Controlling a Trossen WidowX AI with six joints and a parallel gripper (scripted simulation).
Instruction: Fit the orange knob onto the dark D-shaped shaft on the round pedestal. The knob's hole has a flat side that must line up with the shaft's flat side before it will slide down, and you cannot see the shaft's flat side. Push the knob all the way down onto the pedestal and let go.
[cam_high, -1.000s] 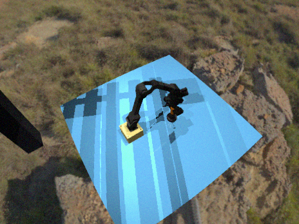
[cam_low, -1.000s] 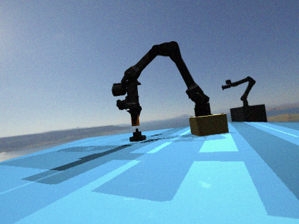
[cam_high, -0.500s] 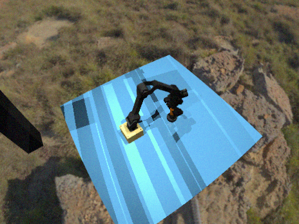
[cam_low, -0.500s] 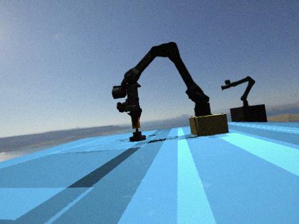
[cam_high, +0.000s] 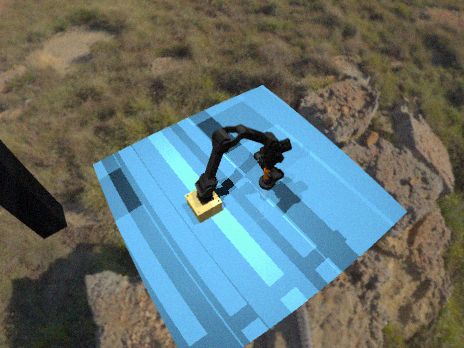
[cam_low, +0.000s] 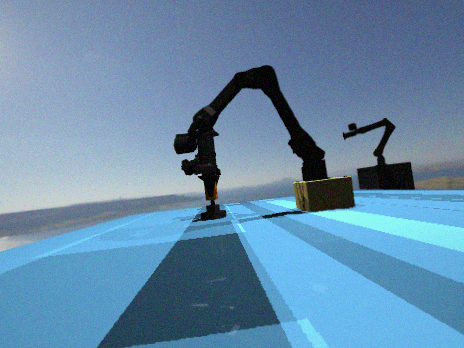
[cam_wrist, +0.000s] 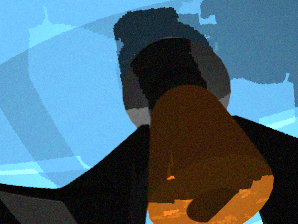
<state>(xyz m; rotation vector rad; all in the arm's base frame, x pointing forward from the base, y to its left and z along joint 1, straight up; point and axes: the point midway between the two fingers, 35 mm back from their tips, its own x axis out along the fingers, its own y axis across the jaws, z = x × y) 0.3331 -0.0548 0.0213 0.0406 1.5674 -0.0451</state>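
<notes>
My gripper tip is now 20 mm below the orange knob. Round my gripper tip: pedestal (40 mm below).
</notes>
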